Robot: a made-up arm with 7 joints. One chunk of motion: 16 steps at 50 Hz.
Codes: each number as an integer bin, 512 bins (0 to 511) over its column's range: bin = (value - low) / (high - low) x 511, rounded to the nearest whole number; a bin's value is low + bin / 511 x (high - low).
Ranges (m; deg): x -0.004..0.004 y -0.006..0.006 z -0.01..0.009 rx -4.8..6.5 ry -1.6..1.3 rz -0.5..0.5
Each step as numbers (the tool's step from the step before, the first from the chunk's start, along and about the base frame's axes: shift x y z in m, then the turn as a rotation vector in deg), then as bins.
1 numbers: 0.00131 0.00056 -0.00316 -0.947 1.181 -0.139
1 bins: 339 279 184 174 490 184
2 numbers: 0.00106 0.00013 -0.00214 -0.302 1.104 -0.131
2 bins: 323 261 211 203 476 189
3 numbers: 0.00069 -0.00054 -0.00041 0.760 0.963 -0.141
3 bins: 300 233 258 251 452 183
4 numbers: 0.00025 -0.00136 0.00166 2.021 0.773 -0.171
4 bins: 271 198 314 308 418 168
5 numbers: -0.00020 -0.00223 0.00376 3.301 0.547 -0.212
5 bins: 243 161 370 366 378 147
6 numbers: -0.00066 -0.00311 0.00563 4.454 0.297 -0.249
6 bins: 213 123 420 418 334 128
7 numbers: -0.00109 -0.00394 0.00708 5.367 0.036 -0.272
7 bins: 186 88 459 460 288 117
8 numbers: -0.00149 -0.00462 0.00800 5.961 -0.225 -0.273
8 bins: 160 59 484 487 242 116
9 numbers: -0.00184 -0.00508 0.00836 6.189 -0.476 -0.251
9 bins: 138 39 494 497 198 127
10 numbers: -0.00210 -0.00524 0.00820 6.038 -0.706 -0.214
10 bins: 121 32 489 490 158 146
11 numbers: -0.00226 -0.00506 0.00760 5.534 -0.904 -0.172
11 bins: 111 40 473 467 123 168
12 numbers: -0.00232 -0.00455 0.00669 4.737 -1.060 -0.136
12 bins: 107 62 449 431 95 186
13 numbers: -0.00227 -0.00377 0.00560 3.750 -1.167 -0.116
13 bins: 111 95 420 387 76 196
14 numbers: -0.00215 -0.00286 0.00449 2.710 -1.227 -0.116
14 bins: 118 134 390 340 66 196
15 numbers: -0.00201 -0.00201 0.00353 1.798 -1.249 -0.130
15 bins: 127 170 364 298 62 189
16 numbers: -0.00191 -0.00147 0.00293 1.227 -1.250 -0.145
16 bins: 133 193 348 273 62 181
